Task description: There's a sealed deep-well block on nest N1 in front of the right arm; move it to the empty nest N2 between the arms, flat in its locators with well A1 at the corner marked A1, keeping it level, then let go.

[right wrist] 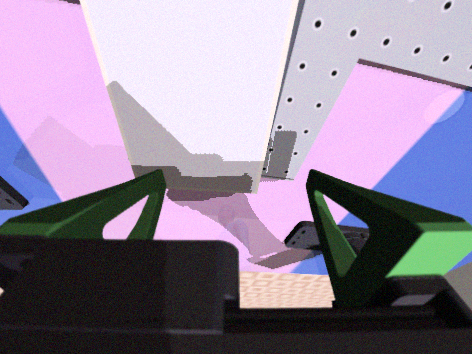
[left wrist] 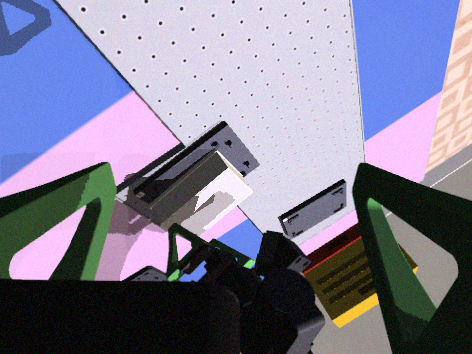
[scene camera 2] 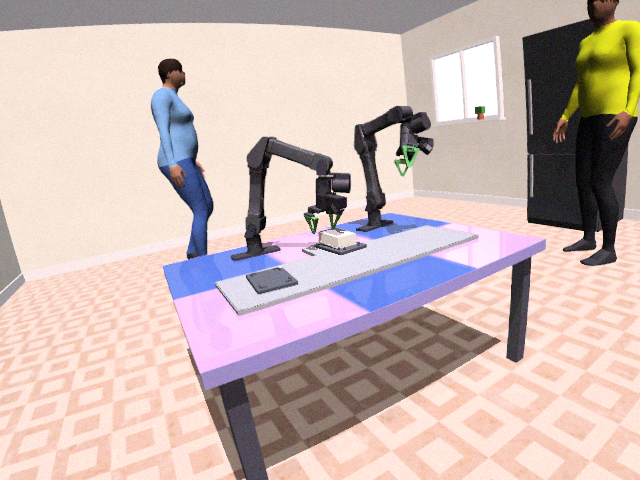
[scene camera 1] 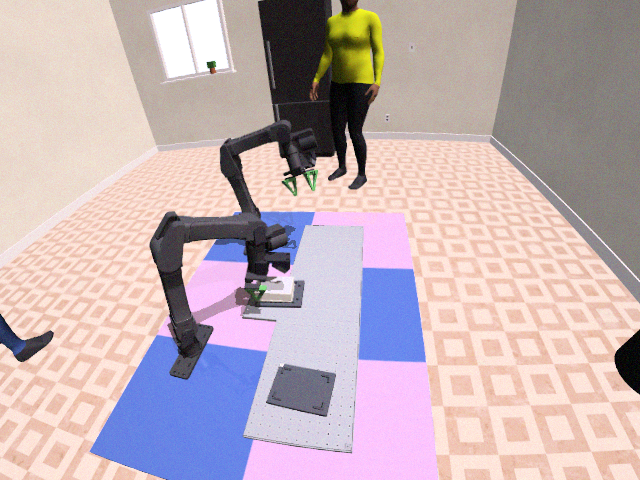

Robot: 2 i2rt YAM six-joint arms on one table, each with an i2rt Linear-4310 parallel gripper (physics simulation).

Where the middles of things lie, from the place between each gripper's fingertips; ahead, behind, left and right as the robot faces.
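Labels:
White deep-well block point(scene camera 1: 279, 288): 300 mm to the right of my left hand, 210 mm below, 60 mm behind.
White deep-well block again: my right hand 40 mm short of it, 20 mm above it, 30 mm to the right of it.

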